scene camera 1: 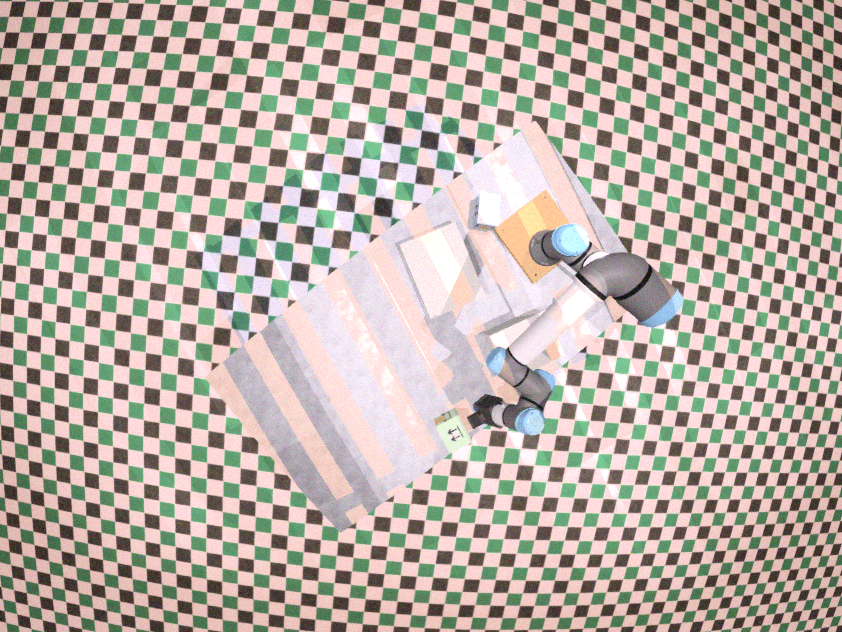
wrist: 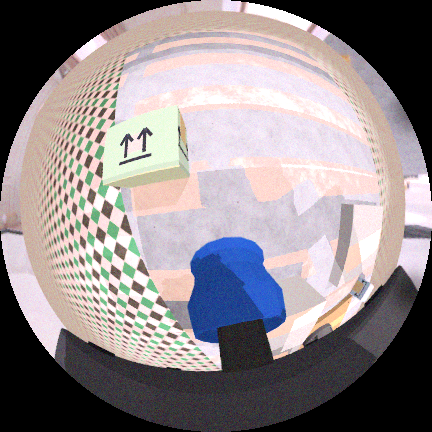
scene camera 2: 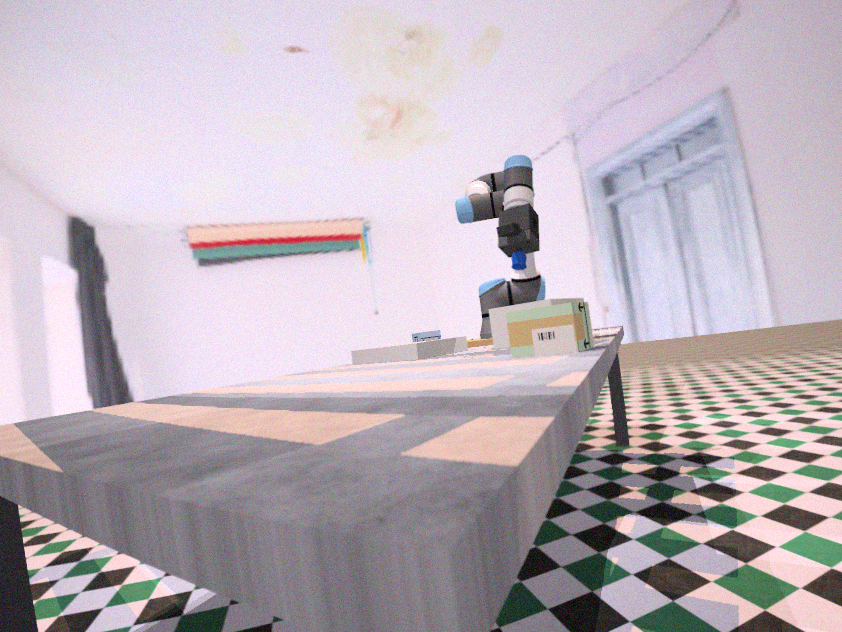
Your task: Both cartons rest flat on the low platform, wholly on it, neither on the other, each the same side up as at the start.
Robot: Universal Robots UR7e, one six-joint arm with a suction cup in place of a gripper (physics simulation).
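Frame: origin at the arm's base, x left, y back, z up, level; millimetres.
Where they show: hand at its tool point: [wrist: 227, 267] [scene camera 2: 518, 266]; arm's base at its link origin: [scene camera 1: 545, 248] [wrist: 316, 334].
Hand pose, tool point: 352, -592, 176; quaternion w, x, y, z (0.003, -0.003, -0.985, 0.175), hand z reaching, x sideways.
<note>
Each offset is from my tool point to the top centre of the thing, as dx, dy, dz.
The green carton {+97, -137, -110} [scene camera 1: 454, 432] [scene camera 2: 520, 331] [wrist: 142, 145] stands on the table near its long edge, arrows on one side and tan tape on another. The pale blue carton {-606, +442, -116} [scene camera 1: 489, 208] [scene camera 2: 426, 336] [wrist: 361, 287] stands on the table between the low platform and the robot's base plate. The low platform {-491, +164, -151} [scene camera 1: 425, 265] [scene camera 2: 394, 352] [wrist: 366, 222] is a flat pale block with neither carton on it. My gripper, a blue suction cup [scene camera 2: 518, 261] [wrist: 227, 255], is open and holds nothing. It hangs above the table, beside and higher than the green carton; in scene camera 1 the wrist hides it.
A taller pale block {-69, +293, -79} [scene camera 1: 501, 331] [scene camera 2: 499, 329] stands on the table under the forearm, behind the green carton in scene camera 2. The orange base plate [scene camera 1: 520, 231] [wrist: 334, 318] lies under the robot's base. The table's long edge runs close beside the green carton.
</note>
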